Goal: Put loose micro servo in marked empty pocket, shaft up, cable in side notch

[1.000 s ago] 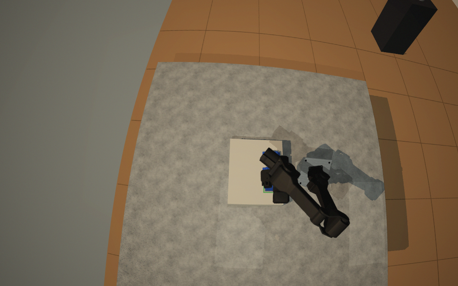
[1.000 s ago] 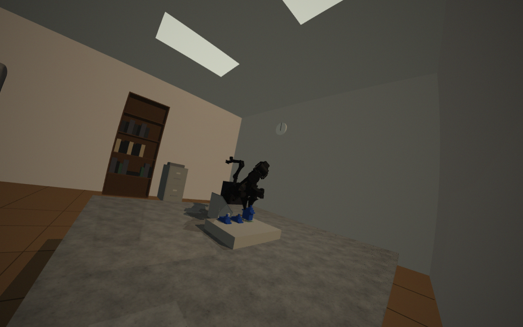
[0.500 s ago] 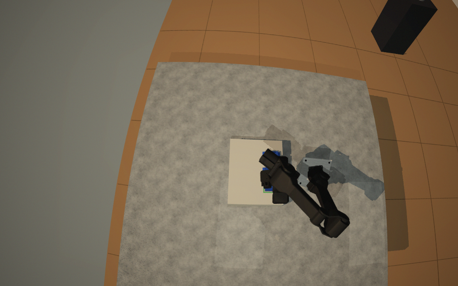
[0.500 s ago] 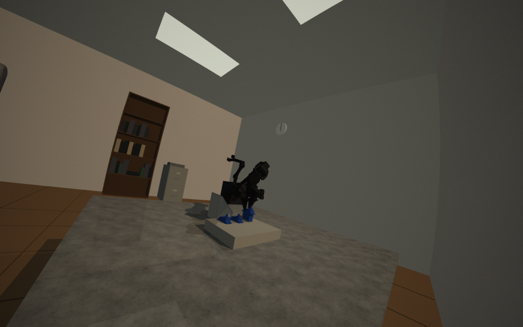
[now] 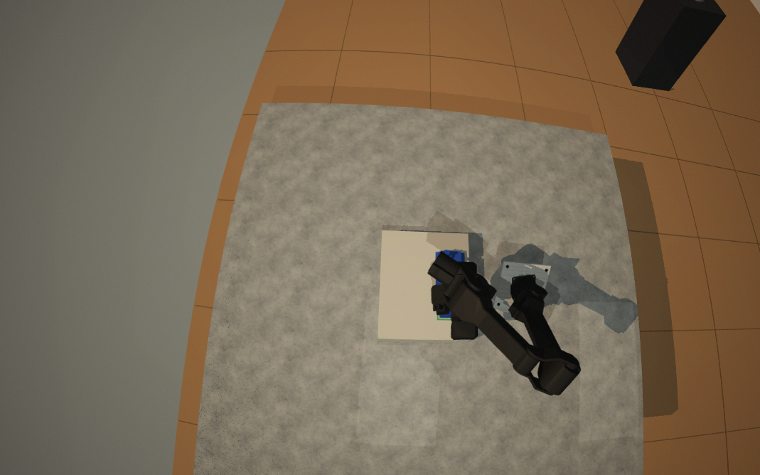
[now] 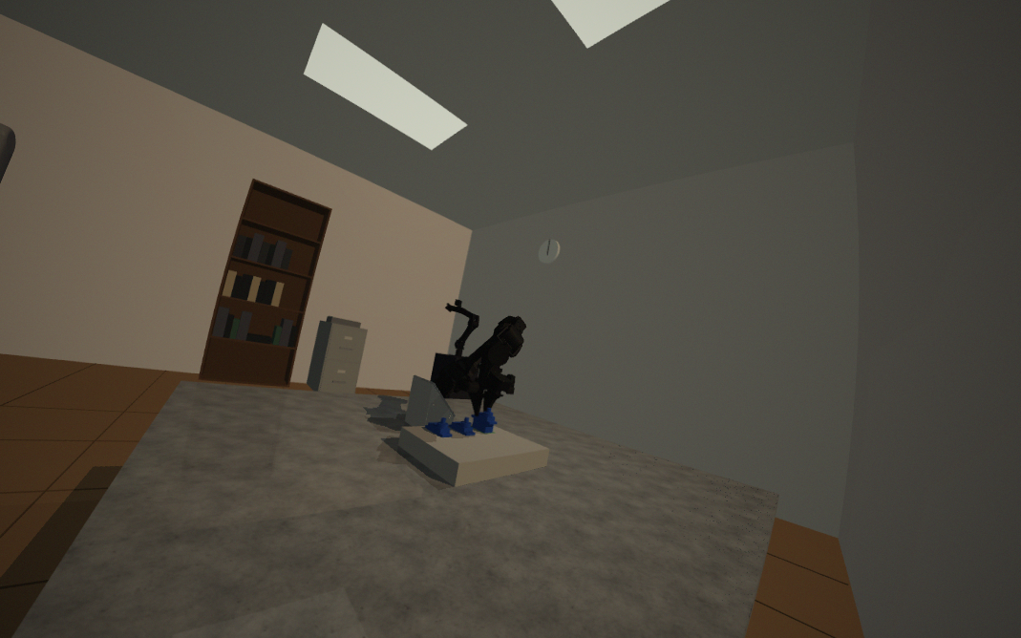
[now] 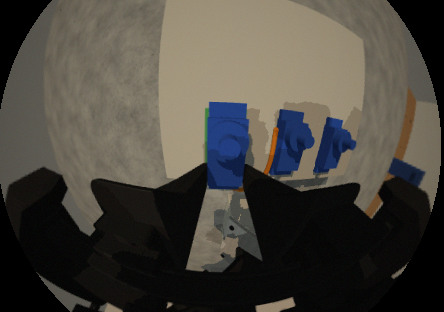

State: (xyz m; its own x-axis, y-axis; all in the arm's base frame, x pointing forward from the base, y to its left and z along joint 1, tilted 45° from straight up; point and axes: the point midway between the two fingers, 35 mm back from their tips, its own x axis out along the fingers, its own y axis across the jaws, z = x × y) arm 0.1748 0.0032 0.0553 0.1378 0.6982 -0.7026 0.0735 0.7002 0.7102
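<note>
My gripper tip is now 12 cm short of the cream deck, 8 cm to the left of it and 6 cm above it.
</note>
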